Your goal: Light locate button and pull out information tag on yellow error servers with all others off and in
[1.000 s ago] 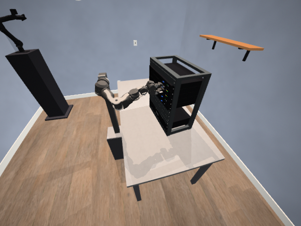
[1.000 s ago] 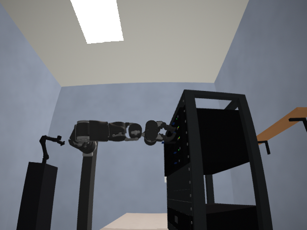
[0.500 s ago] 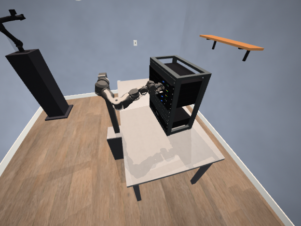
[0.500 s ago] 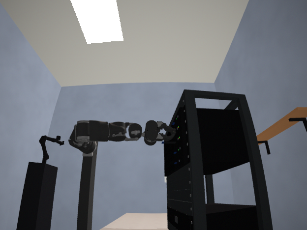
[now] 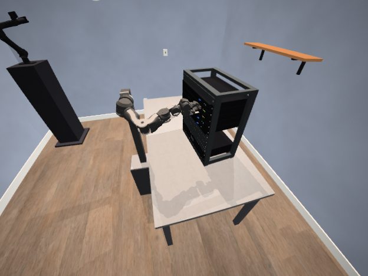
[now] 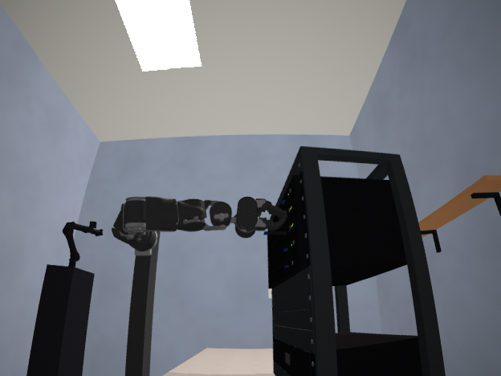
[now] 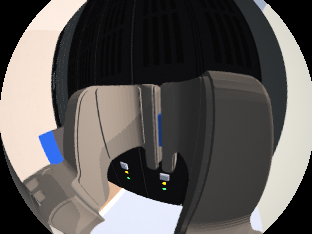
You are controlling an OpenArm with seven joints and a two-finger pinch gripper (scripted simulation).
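Now: the information tag 40 mm ahead of my hand and 10 mm to the left of it. Round my hand: locate button: 20 mm ahead, 50 mm to the right.
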